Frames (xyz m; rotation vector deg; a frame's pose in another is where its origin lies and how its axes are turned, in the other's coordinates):
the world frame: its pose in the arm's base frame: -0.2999 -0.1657 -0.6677 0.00 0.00 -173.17
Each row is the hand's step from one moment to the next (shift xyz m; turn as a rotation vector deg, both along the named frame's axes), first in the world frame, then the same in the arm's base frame.
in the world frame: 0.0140 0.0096 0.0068 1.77 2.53 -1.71
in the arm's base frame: -0.0128 -0.0112 0.0068 -1.46 -2.72 -1.71
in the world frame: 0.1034 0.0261 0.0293 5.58 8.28 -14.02
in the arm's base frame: -0.0996 -0.0382 0.0293 -4.56 -8.88 -14.02
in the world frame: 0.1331 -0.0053 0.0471 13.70 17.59 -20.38
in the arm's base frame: -0.1328 -0.0106 0.0471 -11.51 -19.09 -20.38
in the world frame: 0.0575 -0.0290 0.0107 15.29 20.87 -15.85
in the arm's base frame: -0.0605 0.0220 0.0107 -12.70 -22.54 -15.85
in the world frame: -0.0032 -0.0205 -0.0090 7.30 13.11 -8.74
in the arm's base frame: 0.0007 0.0207 -0.0090 -5.69 -13.89 -8.74
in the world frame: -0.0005 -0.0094 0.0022 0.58 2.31 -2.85
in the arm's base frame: -0.0006 0.0094 0.0022 -0.30 -2.36 -2.85
